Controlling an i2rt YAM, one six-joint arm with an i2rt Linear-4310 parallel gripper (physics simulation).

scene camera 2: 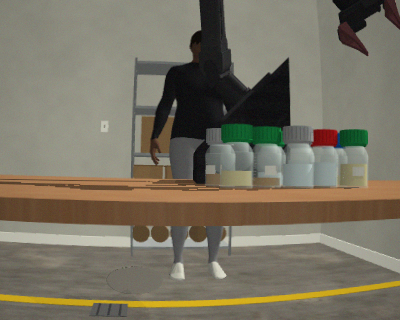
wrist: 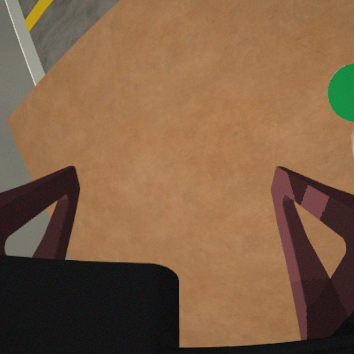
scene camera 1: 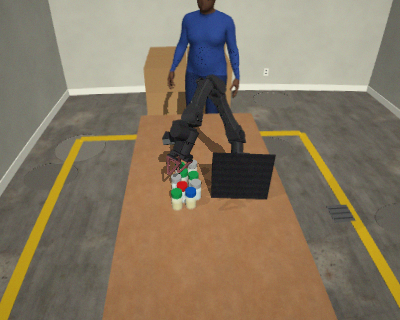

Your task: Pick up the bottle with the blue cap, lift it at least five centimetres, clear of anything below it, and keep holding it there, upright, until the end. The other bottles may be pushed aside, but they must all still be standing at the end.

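Places are measured from the arm's base along level axes (x back, y down, z right), in centimetres.
Where they show: gripper, fingertip midpoint: (scene camera 2: 386,42) (wrist: 175,177) (scene camera 1: 173,173); arm's base at its link origin: (scene camera 2: 244,102) (scene camera 1: 236,158).
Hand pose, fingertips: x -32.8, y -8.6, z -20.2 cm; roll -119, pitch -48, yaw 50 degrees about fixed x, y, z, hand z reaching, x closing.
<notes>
Each offset is from my fingertips to the top centre of the thing. "*": to the spot under its first point.
The blue-capped bottle {dz +9.0, dx +7.9, dy +18.4 cm} (scene camera 1: 190,198) stands upright at the near end of a tight group of bottles in scene camera 1. A green-capped bottle {dz +8.8, dx +1.0, dy +18.4 cm} (scene camera 1: 177,199) (scene camera 2: 354,165) is on its left, a red-capped one {dz +13.8, dx +4.0, dy +18.4 cm} (scene camera 1: 182,186) (scene camera 2: 325,165) behind-left and a grey-capped one {dz +15.0, dx +11.1, dy +18.4 cm} (scene camera 1: 195,185) behind. In scene camera 2 a sliver of its blue cap {dz +9.0, dx +8.0, dy +18.4 cm} (scene camera 2: 339,139) shows between the red and green caps. It does not show in the wrist view. My gripper (scene camera 1: 178,168) (scene camera 2: 384,42) (wrist: 175,177) is open and empty, above bottle height, near the group's far-left end in scene camera 1.
More green- and grey-capped bottles stand close behind; one green cap {* dz +7.7, dx +0.6, dy +18.4 cm} (wrist: 343,93) shows at the wrist view's right edge. A large black panel (scene camera 1: 243,176) (scene camera 2: 275,102) stands right of the group, by the arm's base. The table (scene camera 1: 215,260) (scene camera 2: 100,211) has its left edge left of the bottles.
</notes>
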